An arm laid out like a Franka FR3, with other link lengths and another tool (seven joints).
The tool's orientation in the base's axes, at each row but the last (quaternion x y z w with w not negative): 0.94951 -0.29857 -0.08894 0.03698; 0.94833 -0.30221 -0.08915 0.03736; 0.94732 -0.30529 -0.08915 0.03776; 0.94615 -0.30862 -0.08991 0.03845; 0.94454 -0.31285 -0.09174 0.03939; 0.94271 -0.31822 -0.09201 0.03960; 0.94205 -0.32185 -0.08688 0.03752; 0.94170 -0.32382 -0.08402 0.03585; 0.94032 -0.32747 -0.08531 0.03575; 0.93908 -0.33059 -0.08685 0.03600; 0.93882 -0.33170 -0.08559 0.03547
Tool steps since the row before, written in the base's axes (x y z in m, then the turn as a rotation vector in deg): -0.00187 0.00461 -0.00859 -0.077 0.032 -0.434; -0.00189 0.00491 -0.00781 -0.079 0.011 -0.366; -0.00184 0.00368 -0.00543 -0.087 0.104 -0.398; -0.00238 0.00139 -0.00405 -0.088 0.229 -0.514; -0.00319 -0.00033 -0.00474 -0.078 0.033 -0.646; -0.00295 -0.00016 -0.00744 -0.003 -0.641 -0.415; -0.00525 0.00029 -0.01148 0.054 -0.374 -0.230; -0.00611 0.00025 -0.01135 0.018 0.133 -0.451; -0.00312 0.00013 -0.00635 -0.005 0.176 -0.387; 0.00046 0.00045 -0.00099 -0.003 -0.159 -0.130; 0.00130 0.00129 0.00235 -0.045 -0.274 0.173
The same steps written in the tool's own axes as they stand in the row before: -0.00289 -0.00379 0.00871 -0.017 -0.037 0.440; -0.00322 -0.00390 0.00794 -0.016 -0.010 0.374; -0.00283 -0.00262 0.00562 -0.072 -0.085 0.405; -0.00212 -0.00027 0.00441 -0.130 -0.200 0.517; -0.00161 0.00150 0.00528 0.015 -0.066 0.648; -0.00110 0.00088 0.00788 0.448 0.456 0.418; -0.00266 0.00147 0.01226 0.303 0.234 0.221; -0.00336 0.00211 0.01227 -0.007 -0.171 0.438; -0.00162 0.00102 0.00681 -0.060 -0.182 0.379; 0.00021 -0.00076 0.00088 0.116 0.109 0.130; -0.00014 -0.00151 -0.00256 0.114 0.262 -0.159
